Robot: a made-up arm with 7 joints. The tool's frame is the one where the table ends. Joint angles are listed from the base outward.
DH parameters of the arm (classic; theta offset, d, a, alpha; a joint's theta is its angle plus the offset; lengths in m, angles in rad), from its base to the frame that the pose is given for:
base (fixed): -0.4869 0 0.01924 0
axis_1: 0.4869 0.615 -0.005 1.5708
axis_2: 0 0.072 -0.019 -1.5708
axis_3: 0 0.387 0.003 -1.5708
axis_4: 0 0.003 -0.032 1.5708
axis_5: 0 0.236 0.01 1.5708
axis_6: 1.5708 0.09 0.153 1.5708
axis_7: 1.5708 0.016 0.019 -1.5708
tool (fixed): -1.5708 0 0 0
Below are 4 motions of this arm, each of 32 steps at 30 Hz.
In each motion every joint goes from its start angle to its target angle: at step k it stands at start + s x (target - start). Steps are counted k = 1, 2, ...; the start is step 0. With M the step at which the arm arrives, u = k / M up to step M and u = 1 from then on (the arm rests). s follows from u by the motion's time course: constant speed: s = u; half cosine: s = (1 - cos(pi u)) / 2; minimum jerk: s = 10 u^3 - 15 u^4 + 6 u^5.
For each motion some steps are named. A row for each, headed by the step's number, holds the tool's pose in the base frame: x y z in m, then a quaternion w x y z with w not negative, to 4 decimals.
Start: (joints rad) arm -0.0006 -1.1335 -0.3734 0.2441 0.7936 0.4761 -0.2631
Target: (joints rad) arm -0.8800 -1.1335 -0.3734 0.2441 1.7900 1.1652 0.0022
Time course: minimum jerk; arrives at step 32
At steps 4, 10, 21, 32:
4: 0.7110 -0.2307 0.8973 0.0891 -0.9066 -0.1434 0.3868
10: 0.6637 -0.3334 0.8890 0.2007 -0.9243 -0.0948 0.3106
21: 0.3817 -0.6028 0.8281 0.5221 -0.8438 0.1062 -0.0639
32: 0.2542 -0.6482 0.7959 0.5930 -0.7528 0.1709 -0.2289

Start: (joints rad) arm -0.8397 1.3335 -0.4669 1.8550 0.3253 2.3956 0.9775
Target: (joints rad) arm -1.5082 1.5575 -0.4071 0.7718 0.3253 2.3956 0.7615
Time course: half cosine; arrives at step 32
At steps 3, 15, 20, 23, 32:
3: -0.4472 0.1330 0.7888 0.0893 -0.4014 -0.0401 -0.9106
15: -0.4077 0.3454 0.7261 0.2394 0.2939 0.1208 0.9174
20: -0.3410 0.4469 0.6719 0.4080 0.2260 0.1769 0.8667
23: -0.2956 0.4897 0.6395 0.4877 0.1895 0.2097 0.8260
32: -0.2208 0.5360 0.5889 0.5902 0.1369 0.2618 0.7513

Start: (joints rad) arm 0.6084 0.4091 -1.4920 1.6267 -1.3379 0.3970 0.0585
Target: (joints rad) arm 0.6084 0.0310 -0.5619 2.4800 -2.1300 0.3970 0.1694
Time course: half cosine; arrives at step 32
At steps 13, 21, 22, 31, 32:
13: 0.3175 -0.3246 1.0334 0.4009 0.5282 -0.4449 -0.6020
21: 0.3931 -0.1054 0.8928 0.6910 0.4272 -0.2876 -0.5073
22: 0.3914 -0.0830 0.8743 0.7191 0.4132 -0.2673 -0.4906
31: 0.3515 0.0181 0.7776 0.8466 0.3339 -0.1517 -0.3857
32: 0.3507 0.0190 0.7766 0.8478 0.3330 -0.1503 -0.3844

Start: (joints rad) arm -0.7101 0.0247 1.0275 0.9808 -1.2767 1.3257 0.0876
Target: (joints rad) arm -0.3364 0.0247 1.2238 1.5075 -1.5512 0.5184 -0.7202
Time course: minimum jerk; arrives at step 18
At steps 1, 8, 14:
1: 0.0464 0.1025 1.3066 0.4861 0.8350 -0.1064 0.2349
8: 0.1122 0.1643 1.2744 0.6616 0.7397 -0.0904 0.0835
14: 0.1521 0.2566 1.1815 0.8720 0.4834 -0.0559 -0.0522

